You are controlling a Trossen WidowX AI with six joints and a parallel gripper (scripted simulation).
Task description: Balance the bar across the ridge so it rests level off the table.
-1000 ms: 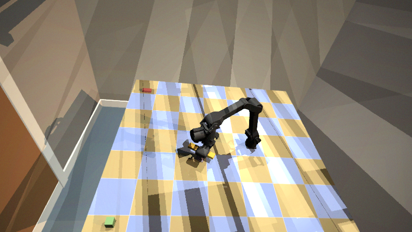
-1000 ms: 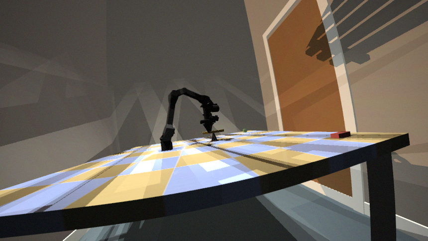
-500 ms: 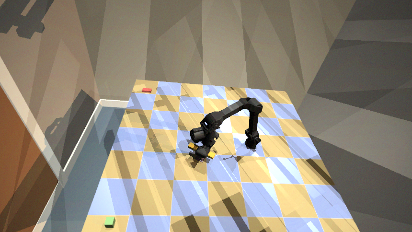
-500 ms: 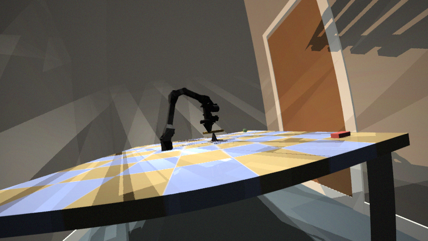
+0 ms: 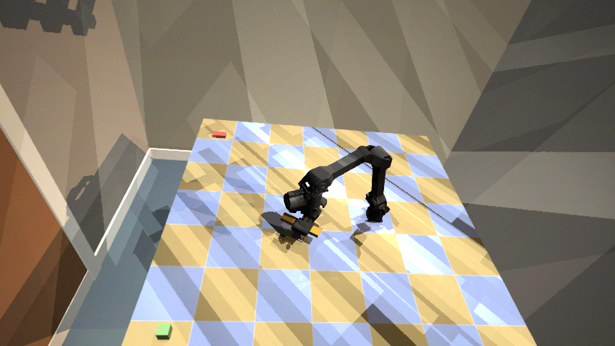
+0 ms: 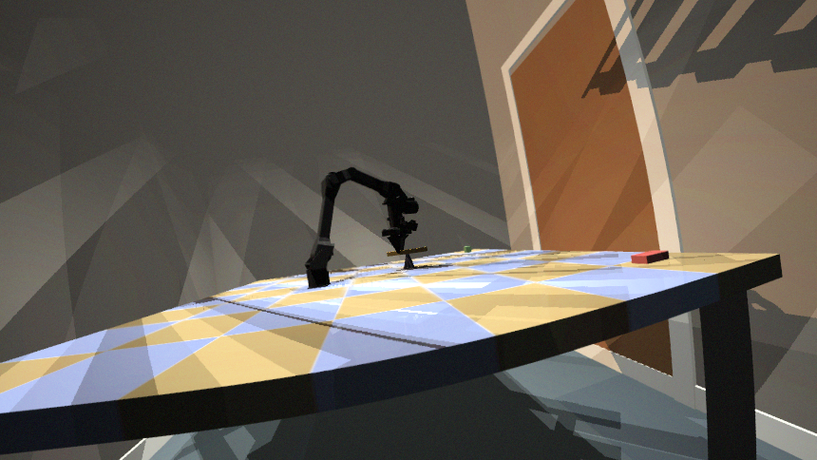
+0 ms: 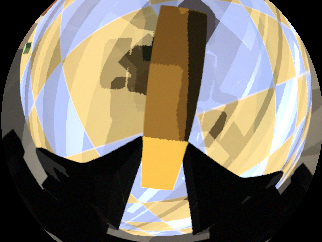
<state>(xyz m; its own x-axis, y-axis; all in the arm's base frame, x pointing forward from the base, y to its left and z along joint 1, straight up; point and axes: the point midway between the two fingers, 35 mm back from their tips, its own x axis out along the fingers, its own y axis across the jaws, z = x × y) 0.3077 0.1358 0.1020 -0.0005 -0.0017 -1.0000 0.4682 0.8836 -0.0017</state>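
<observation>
Now: the bar 30 mm ahead of my gripper tip and 10 mm to the right of it. From my gripper tip the other things lie so: green block: 430 mm ahead, 360 mm to the left, 50 mm below; then red block: 430 mm ahead, 640 mm to the right, 60 mm below.
</observation>
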